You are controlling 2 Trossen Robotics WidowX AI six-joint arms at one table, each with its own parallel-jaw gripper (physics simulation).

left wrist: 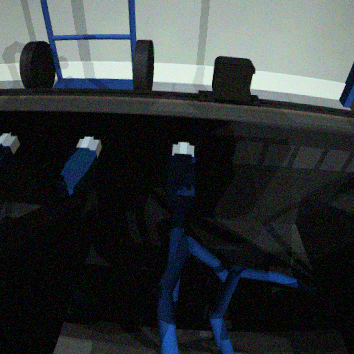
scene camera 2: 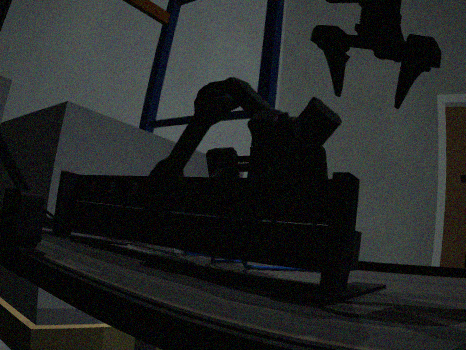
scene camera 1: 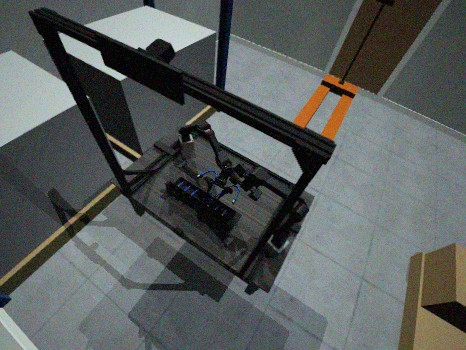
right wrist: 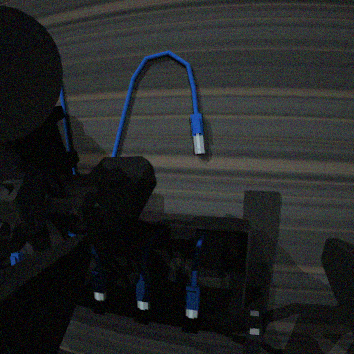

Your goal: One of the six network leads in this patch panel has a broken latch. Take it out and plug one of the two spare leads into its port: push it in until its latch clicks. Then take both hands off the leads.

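Frame: origin at the left arm's base, x ahead, y left, z up, level; millimetres.
Seen in the pictures: left gripper, fingertip midpoint: [left wrist: 200,206] [scene camera 1: 211,197]; right gripper, fingertip midpoint: [scene camera 2: 366,102] [scene camera 1: 241,189] [right wrist: 209,250]; left arm's base at its link origin: [scene camera 1: 185,138]; right arm's base at its link origin: [scene camera 1: 278,241].
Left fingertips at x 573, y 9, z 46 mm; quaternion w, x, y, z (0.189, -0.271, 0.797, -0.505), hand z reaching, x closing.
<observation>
Offsets run from my left fingertips to a thing's top centre. "*": to the spot under its first point.
The black patch panel @(dx -23, dy -63, dz -6 mm) [scene camera 1: 175,189] [scene camera 2: 197,208] [right wrist: 261,211] stands across the table with blue leads plugged in. My left gripper [scene camera 1: 218,182] is open and empty, low and close against the panel's plug side. In the left wrist view a plugged lead @(dx +33, dy -34, dz -20 mm) [left wrist: 181,168] is straight ahead, with two more plugs @(* dx +79, dy -10, dz -22 mm) [left wrist: 88,142] to its left. One spare lead [scene camera 1: 234,198] [right wrist: 197,133] lies loose on the table behind the panel. The other spare lead @(* dx -265, dy +47, dz -108 mm) [scene camera 1: 205,173] lies near the left arm. My right gripper [scene camera 1: 252,189] [scene camera 2: 368,94] is wide open and empty, high above the panel's end.
A black gantry frame [scene camera 1: 252,119] spans the table. A blue hand truck [left wrist: 91,36] stands beyond the table's edge. A small black block [left wrist: 232,79] sits on the far table edge. Grey boxes [scene camera 1: 148,31] stand at the back left.
</observation>
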